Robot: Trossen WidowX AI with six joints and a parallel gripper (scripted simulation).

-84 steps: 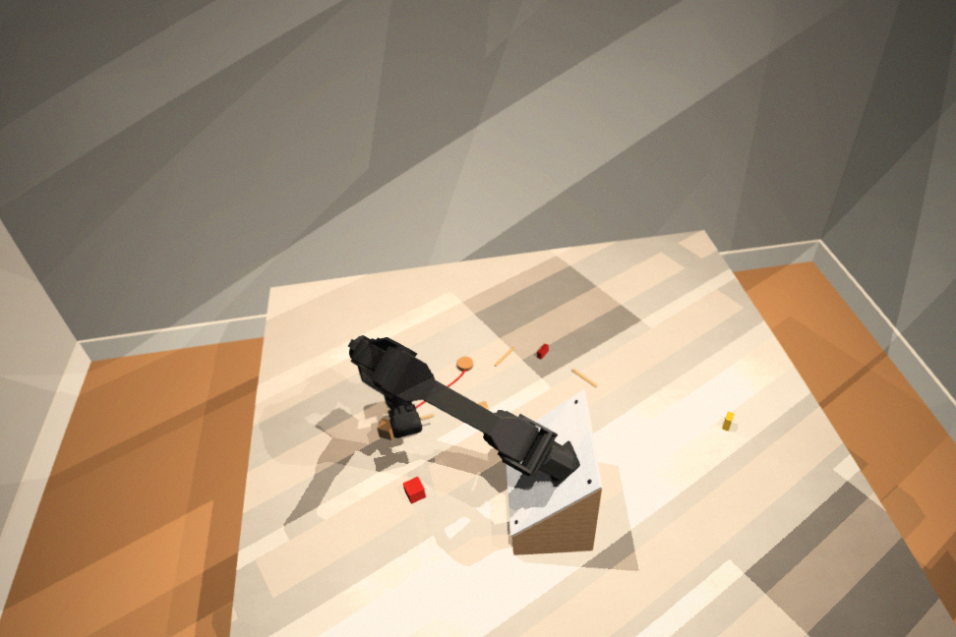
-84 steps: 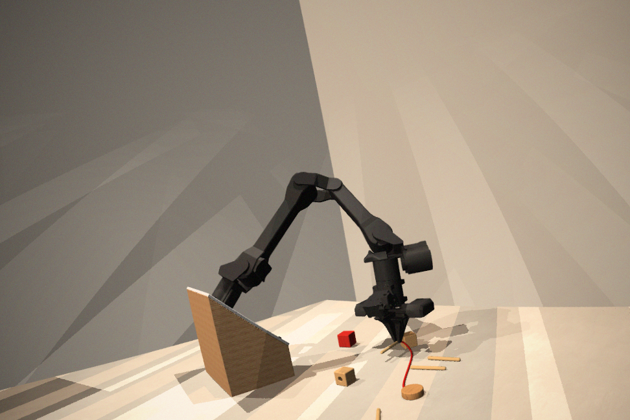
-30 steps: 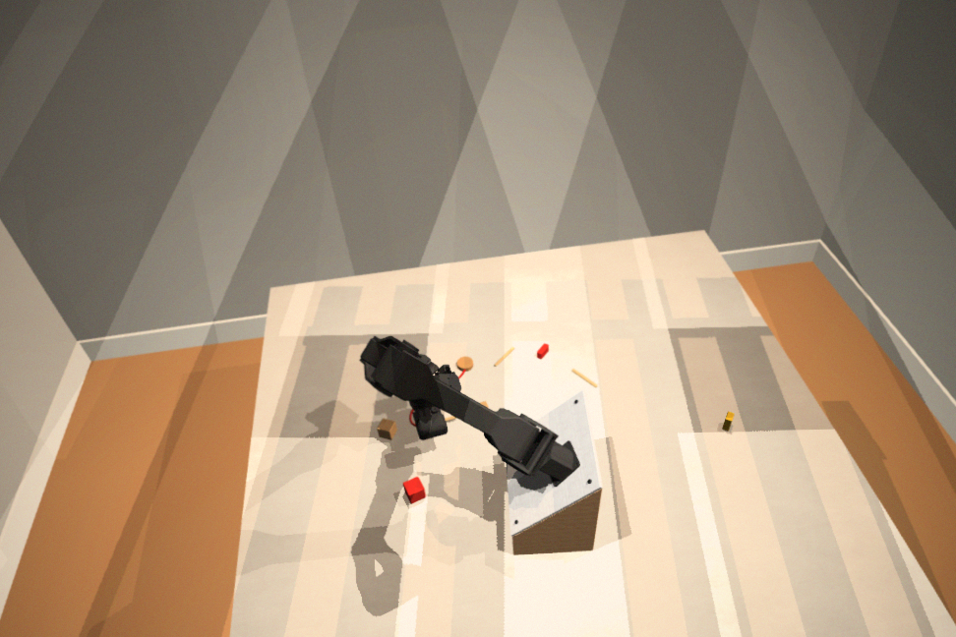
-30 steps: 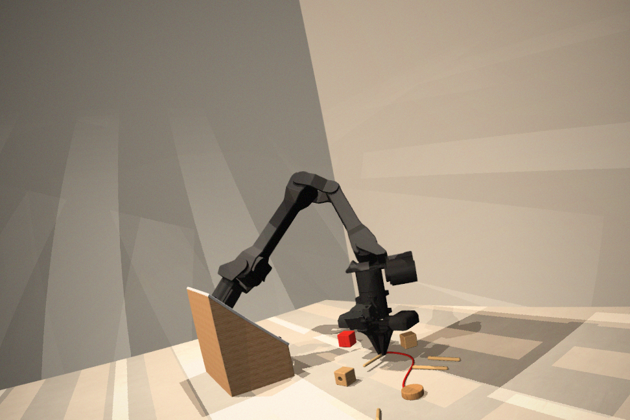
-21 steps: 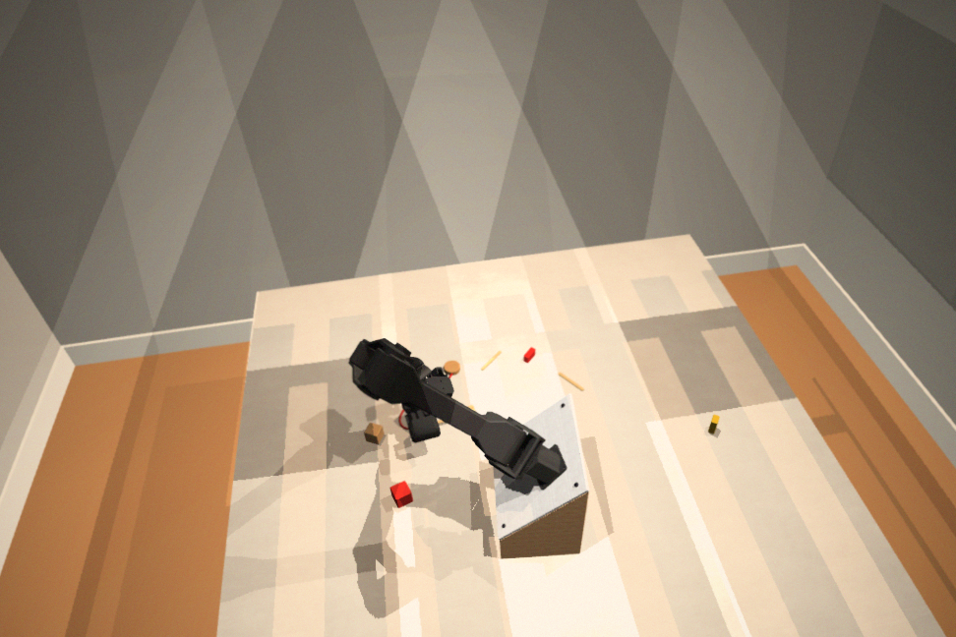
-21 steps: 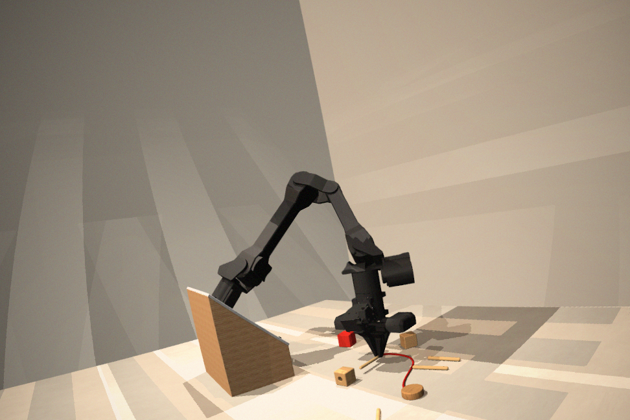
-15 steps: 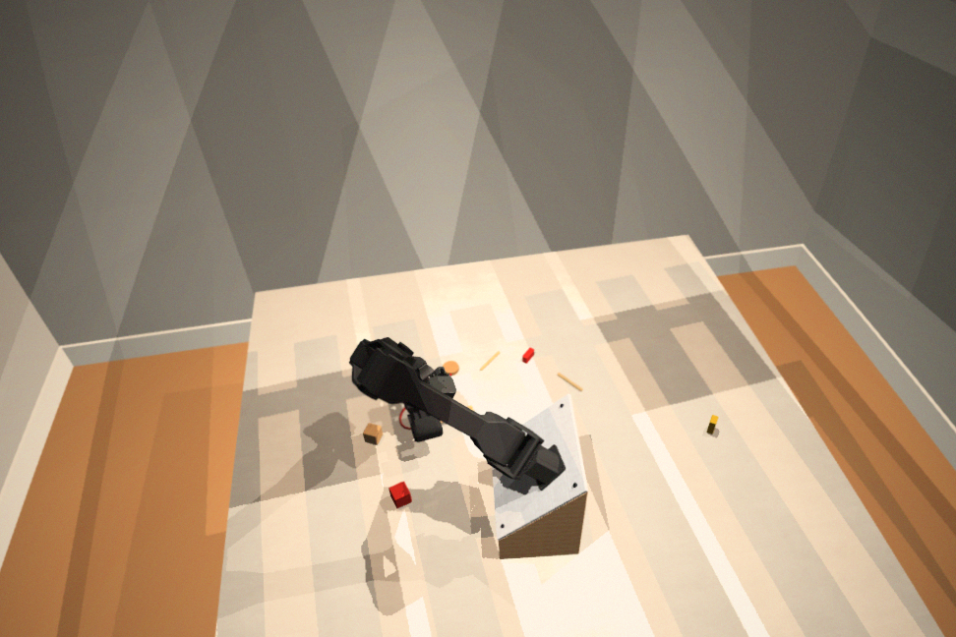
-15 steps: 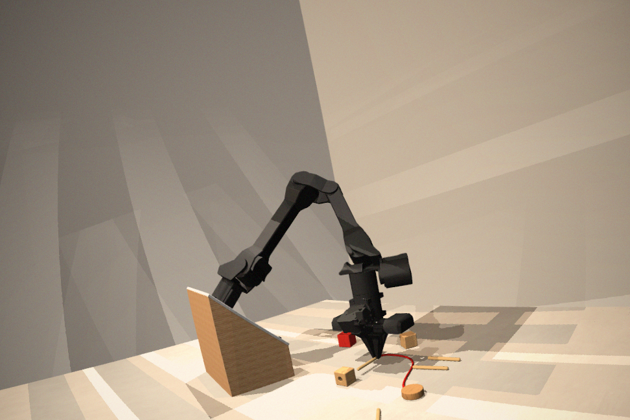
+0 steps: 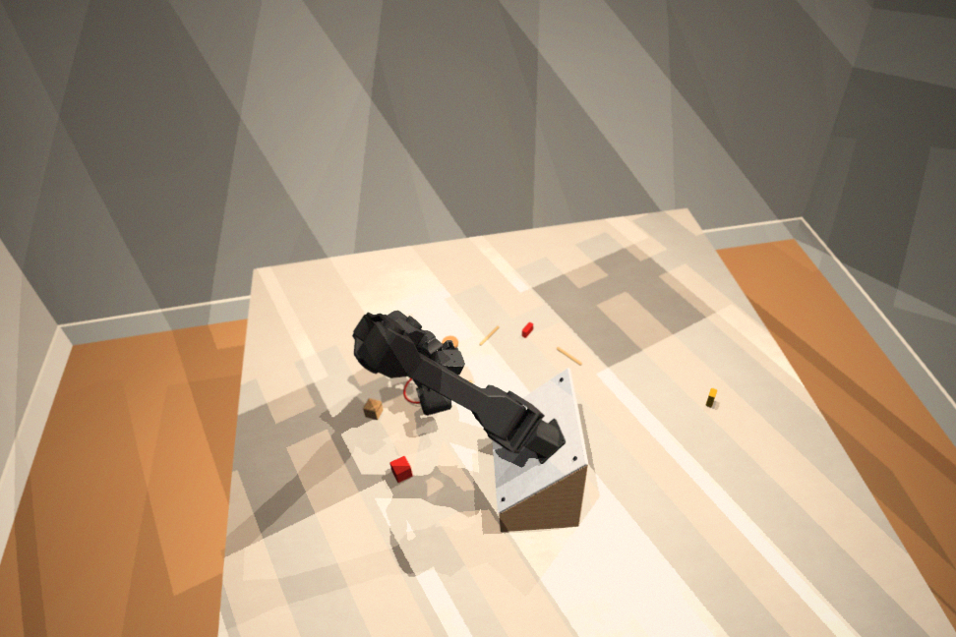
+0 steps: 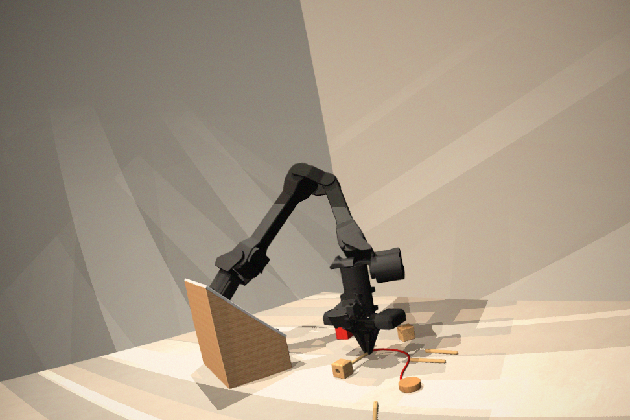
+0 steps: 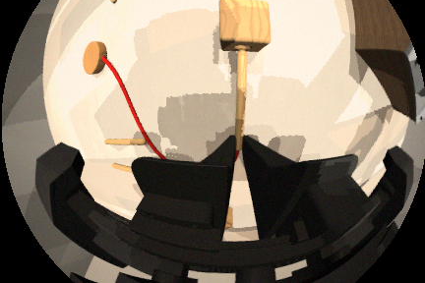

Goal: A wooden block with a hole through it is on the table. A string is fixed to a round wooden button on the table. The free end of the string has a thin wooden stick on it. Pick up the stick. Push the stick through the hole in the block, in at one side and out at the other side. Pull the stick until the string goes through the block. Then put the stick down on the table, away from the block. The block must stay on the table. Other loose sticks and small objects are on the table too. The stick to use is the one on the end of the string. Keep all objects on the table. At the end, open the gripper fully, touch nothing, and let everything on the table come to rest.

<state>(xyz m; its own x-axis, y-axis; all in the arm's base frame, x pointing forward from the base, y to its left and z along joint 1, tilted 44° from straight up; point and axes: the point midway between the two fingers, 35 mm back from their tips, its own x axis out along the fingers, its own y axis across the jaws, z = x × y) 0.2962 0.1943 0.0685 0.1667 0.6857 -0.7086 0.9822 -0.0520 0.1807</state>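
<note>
Now: the plain wooden cube 130 mm to the left of my gripper tip and 10 mm ahead of it. Round my gripper tip: thin wooden stick 10 mm to the right; red cube 170 mm behind, 90 mm to the left; round wooden button 170 mm ahead, 80 mm to the right, 10 mm below.
</note>
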